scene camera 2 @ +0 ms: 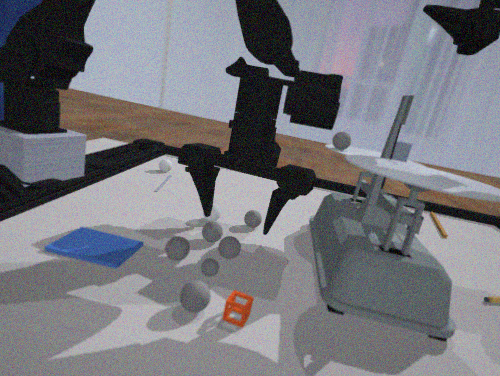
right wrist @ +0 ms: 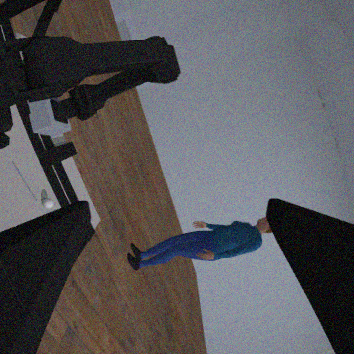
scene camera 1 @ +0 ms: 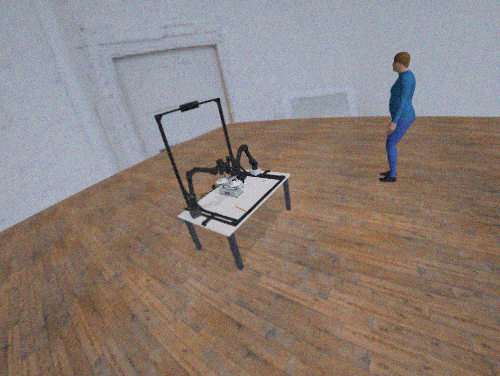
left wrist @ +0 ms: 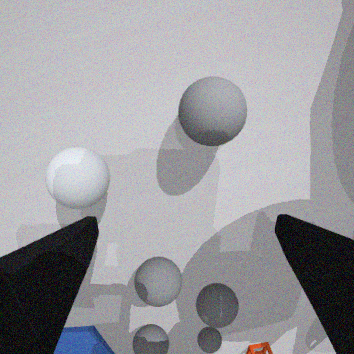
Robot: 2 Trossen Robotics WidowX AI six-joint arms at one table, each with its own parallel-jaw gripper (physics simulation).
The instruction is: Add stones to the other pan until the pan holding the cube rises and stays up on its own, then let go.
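Where they show: left gripper, fingertip midpoint: (scene camera 2: 235,224) (scene camera 1: 240,184) (left wrist: 188,224); right gripper, fingertip midpoint: (right wrist: 179,208) (scene camera 1: 233,162); left arm's base, origin of the base link: (scene camera 2: 31,128) (right wrist: 58,111) (scene camera 1: 255,168); right arm's base, origin of the base link: (scene camera 1: 193,208).
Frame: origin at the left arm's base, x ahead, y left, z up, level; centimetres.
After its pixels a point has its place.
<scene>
The grey balance scale (scene camera 2: 380,280) {x 51.0, y -2.2, z -4.1 cm} (scene camera 1: 231,191) {x 52.4, y 17.3, z -2.7 cm} stands at the right in scene camera 2. A grey stone (scene camera 2: 341,140) {x 42.0, y 16.1, z 7.1 cm} and a grey-blue cube (scene camera 2: 401,150) {x 50.3, y 16.0, z 7.6 cm} show at its pans; which pan bears the cube is hard to tell. My left gripper (scene camera 2: 237,224) {x 31.6, y 6.4, z -7.1 cm} (left wrist: 188,224) {x 31.6, y 6.4, z -7.1 cm} is open and empty, low over the loose stones. A grey stone (scene camera 2: 252,218) {x 32.7, y 10.3, z -6.9 cm} (left wrist: 212,111) {x 32.1, y 11.6, z -6.0 cm} and a white stone (scene camera 2: 215,214) {x 27.5, y 7.8, z -7.1 cm} (left wrist: 78,177) {x 27.1, y 9.2, z -6.2 cm} lie beyond its fingertips. Several more grey stones, one of them large (scene camera 2: 195,296) {x 35.9, y -12.8, z -6.6 cm}, lie nearer scene camera 2. My right gripper (right wrist: 179,208) {x 47.1, y 27.7, z 32.4 cm} is open and empty, up high.
An orange open-frame cube (scene camera 2: 238,308) {x 39.7, y -11.4, z -7.0 cm} (left wrist: 259,349) {x 39.8, y -11.1, z -8.6 cm} lies beside the large stone. A blue pad (scene camera 2: 94,246) {x 21.2, y -9.2, z -8.3 cm} (left wrist: 82,340) {x 23.1, y -6.5, z -8.3 cm} lies left of the stones. A white ball (scene camera 2: 165,165) {x 6.8, y 24.8, z -7.1 cm} (right wrist: 48,203) {x 7.0, y 26.1, z -6.5 cm} lies farther back. A yellow stick (scene camera 2: 439,224) {x 63.5, y 44.4, z -8.1 cm} lies behind the scale. A person (scene camera 1: 402,100) (right wrist: 235,237) stands away from the table.
</scene>
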